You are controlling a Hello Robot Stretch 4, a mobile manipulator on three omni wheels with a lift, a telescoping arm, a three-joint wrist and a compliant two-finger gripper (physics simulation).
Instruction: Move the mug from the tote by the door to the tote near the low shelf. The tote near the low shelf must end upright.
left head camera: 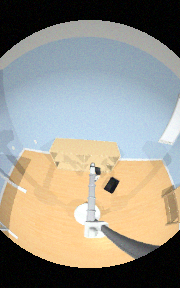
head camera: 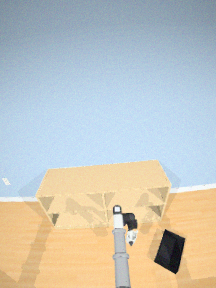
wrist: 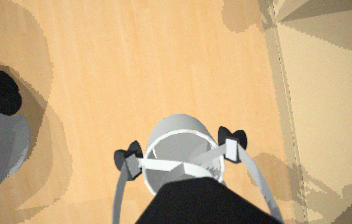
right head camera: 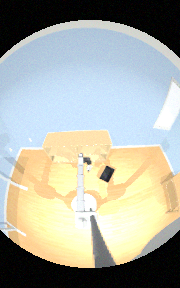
The pictures show: the gripper, a white mug and a low wooden shelf.
